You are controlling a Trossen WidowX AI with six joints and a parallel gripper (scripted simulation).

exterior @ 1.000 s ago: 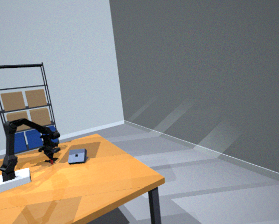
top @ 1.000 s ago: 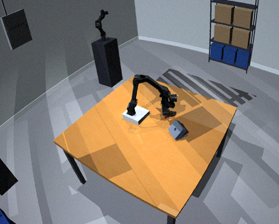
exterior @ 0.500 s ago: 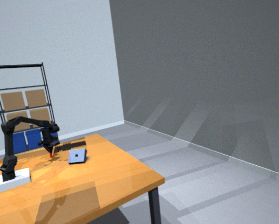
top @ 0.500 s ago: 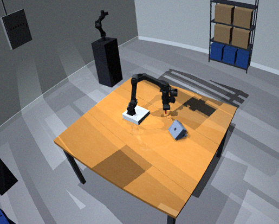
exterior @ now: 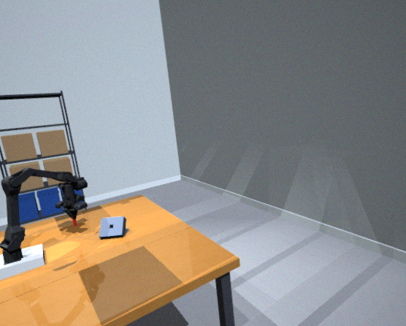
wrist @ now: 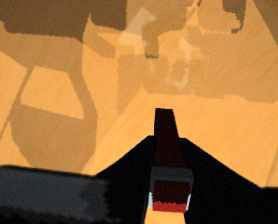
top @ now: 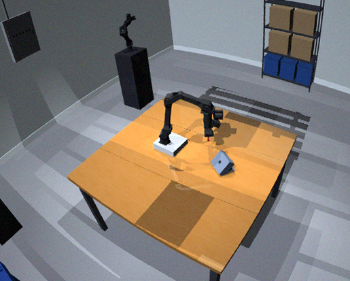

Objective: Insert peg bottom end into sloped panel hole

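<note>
My gripper tip is 18 cm short of the sloped panel, 12 cm to the left of it and 7 cm above it. The rest, counted from my gripper tip: red peg (2 cm above).
</note>
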